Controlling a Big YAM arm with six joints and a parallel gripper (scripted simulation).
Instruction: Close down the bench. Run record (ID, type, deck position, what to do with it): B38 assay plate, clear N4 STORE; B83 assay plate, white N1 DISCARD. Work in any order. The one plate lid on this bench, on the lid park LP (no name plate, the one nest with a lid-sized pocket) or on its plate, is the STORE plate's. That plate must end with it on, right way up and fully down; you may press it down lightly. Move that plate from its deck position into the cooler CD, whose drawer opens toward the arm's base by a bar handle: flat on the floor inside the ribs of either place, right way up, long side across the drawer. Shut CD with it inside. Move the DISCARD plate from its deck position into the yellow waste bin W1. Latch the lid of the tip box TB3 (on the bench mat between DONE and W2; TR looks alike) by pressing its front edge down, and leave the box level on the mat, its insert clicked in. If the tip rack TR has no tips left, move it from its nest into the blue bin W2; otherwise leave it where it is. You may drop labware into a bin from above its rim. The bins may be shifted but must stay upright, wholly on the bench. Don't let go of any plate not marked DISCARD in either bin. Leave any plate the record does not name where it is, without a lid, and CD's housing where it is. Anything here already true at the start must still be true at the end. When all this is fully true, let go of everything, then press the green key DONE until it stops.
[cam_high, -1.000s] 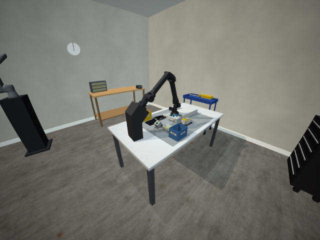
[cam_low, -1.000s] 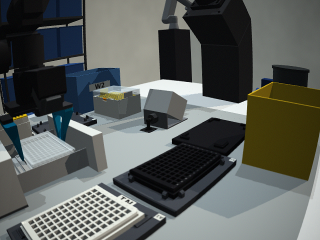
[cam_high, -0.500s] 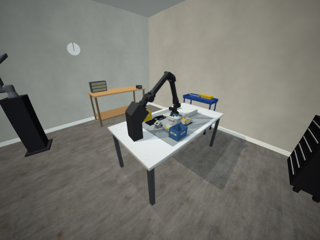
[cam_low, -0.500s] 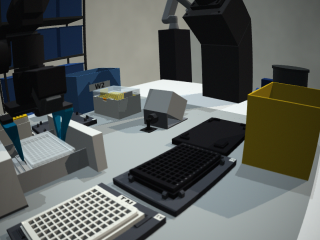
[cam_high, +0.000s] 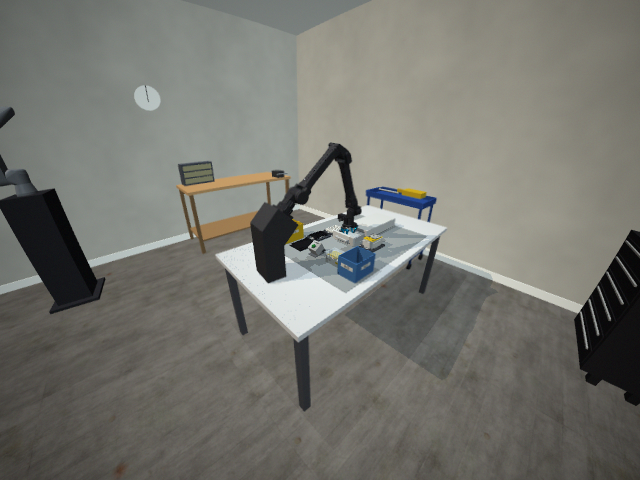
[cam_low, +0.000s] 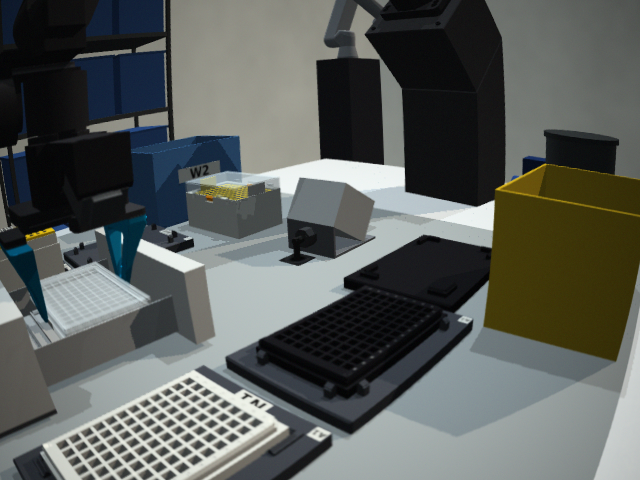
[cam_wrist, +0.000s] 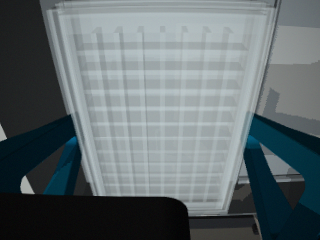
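Now: hand 3 cm short of the cooler drawer and 2 cm above it. The rest, counted from my hand: white plate 2 cm ahead, 19 cm to the left, 2 cm below; clear plate lid right at my hand; clear plate right at my hand.
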